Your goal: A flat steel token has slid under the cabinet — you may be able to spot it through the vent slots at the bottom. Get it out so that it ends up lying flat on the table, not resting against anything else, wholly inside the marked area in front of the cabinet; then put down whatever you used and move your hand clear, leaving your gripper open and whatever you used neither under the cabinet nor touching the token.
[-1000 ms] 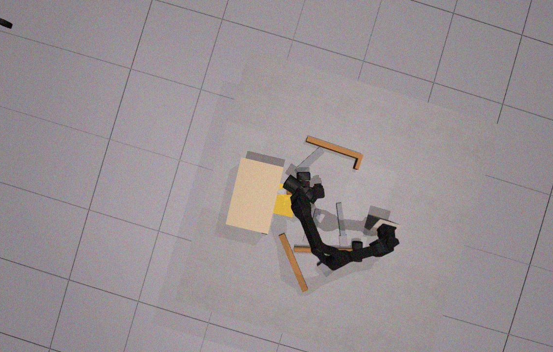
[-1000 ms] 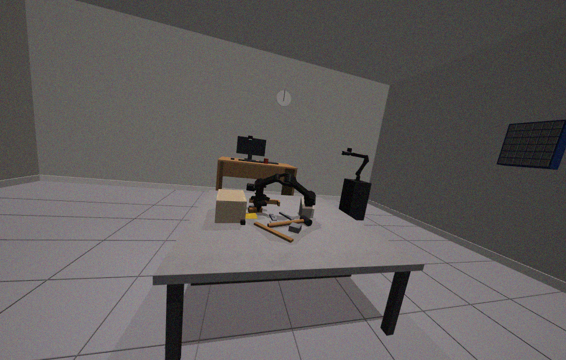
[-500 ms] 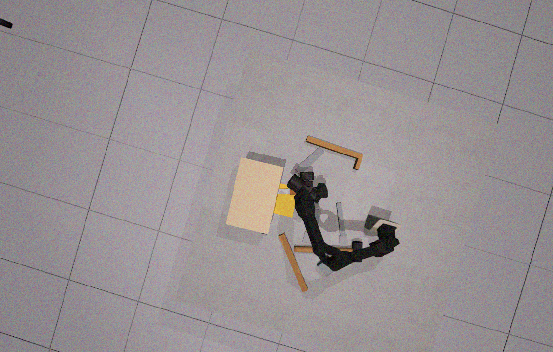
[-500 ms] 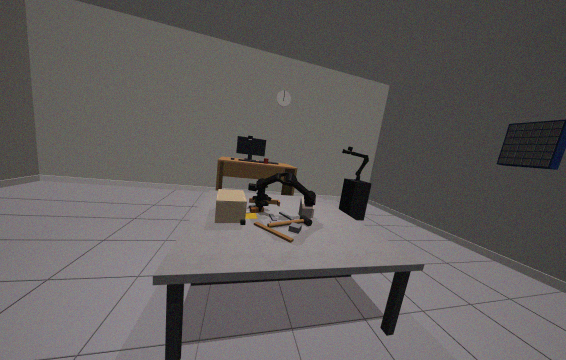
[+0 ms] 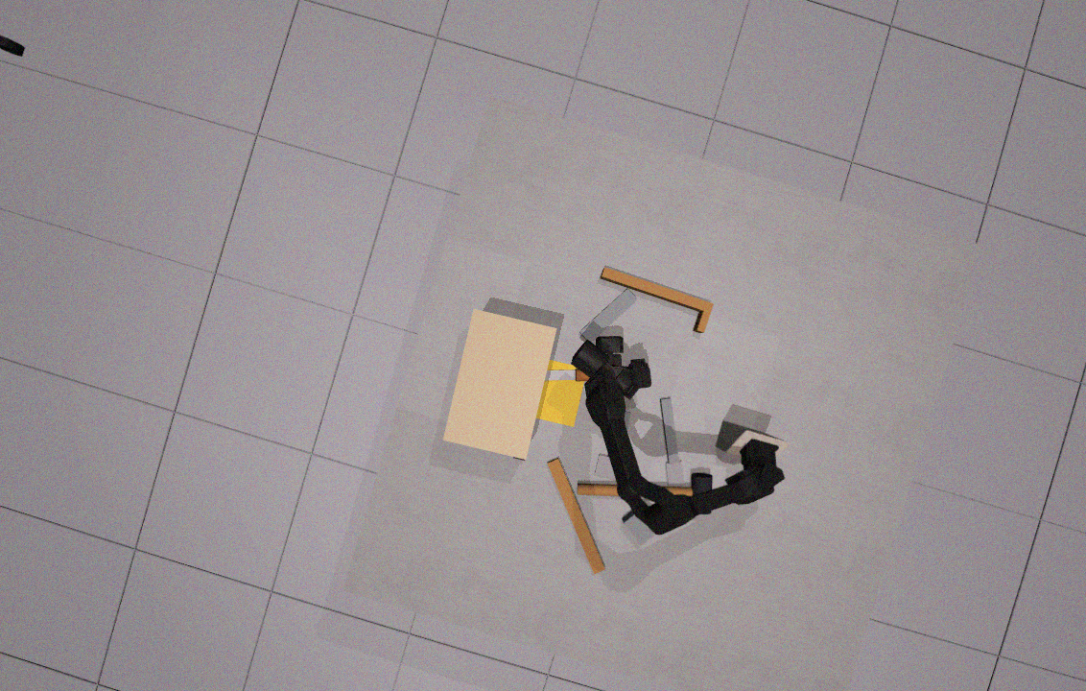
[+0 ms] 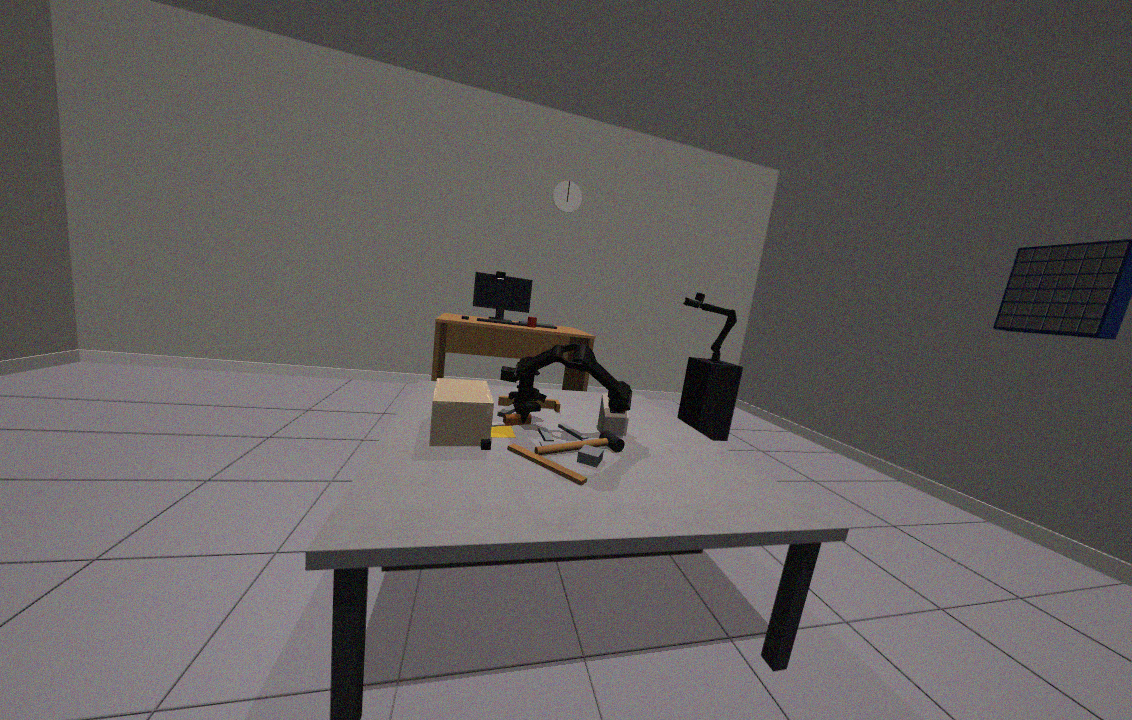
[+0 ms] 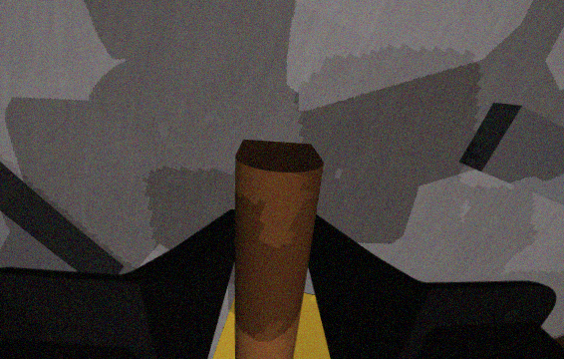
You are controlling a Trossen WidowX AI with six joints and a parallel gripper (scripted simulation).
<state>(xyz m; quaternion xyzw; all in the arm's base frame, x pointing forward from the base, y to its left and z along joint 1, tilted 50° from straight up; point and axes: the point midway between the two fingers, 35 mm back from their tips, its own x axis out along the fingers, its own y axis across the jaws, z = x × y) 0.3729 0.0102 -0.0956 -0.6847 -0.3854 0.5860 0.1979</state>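
My gripper tip is now 3 cm short of the grey bar and 14 cm to the left of it. From my gripper tip the other things lie so: grey l-shaped bracket 8 cm behind, 18 cm to the left; then wooden stick 3 cm behind, 36 cm to the left; then grey steel token 27 cm ahead, 11 cm to the left.
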